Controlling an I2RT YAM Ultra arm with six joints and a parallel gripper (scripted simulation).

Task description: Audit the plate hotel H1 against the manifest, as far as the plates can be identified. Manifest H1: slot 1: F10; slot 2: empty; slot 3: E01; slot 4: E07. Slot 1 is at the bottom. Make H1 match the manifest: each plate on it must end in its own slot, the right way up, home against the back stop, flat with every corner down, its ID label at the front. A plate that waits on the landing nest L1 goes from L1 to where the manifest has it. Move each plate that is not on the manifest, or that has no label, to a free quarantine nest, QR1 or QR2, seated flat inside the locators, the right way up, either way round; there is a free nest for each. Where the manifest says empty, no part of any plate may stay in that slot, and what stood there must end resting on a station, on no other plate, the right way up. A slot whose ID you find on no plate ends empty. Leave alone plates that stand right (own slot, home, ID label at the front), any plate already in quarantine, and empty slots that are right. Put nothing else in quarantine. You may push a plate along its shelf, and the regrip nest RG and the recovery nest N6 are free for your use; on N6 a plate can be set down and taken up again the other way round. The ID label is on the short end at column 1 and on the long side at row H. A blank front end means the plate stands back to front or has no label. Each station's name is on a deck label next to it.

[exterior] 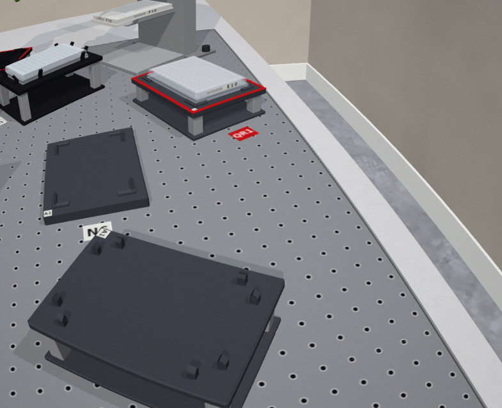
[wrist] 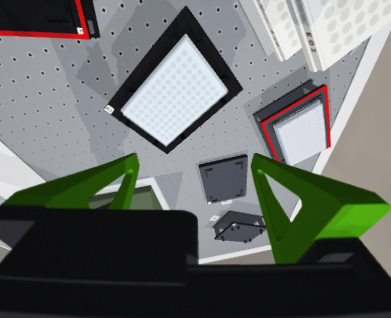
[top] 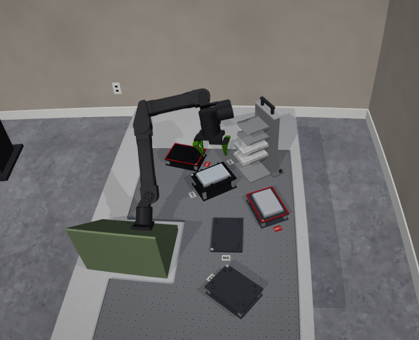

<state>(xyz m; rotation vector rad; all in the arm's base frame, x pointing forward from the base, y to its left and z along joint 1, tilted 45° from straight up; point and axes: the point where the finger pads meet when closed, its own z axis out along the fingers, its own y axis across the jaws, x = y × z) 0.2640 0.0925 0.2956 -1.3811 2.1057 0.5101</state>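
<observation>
My gripper is now 140 mm above the black regrip nest RG, 10 mm to the right of it and 10 mm past it. Also, from my hand: plate hotel H1: 230 mm ahead, 120 mm to the left, 40 mm below; H1 deck label: 200 mm below, 150 mm to the left, 70 mm ahead; red-rimmed nest QR2: 190 mm to the left, 160 mm below, 140 mm behind.
</observation>
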